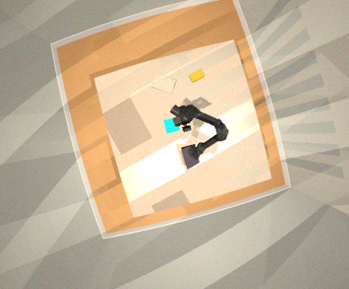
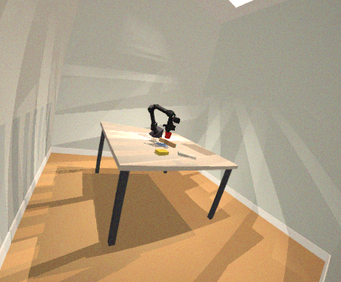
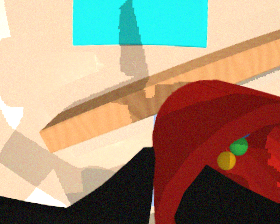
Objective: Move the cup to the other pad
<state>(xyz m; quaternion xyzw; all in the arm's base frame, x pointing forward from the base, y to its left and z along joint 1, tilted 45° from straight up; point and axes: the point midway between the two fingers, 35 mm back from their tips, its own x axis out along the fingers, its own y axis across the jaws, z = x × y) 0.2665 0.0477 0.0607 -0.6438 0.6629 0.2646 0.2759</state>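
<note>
Right now my gripper tip is 40 mm short of the yellow marble, 20 mm to the left of it and 20 mm above it. The rest, counted from my gripper tip: blue marble: 50 mm ahead, 20 mm below; then green marble: 50 mm ahead, 20 mm below, 10 mm to the right; then red cup: 30 mm ahead.
</note>
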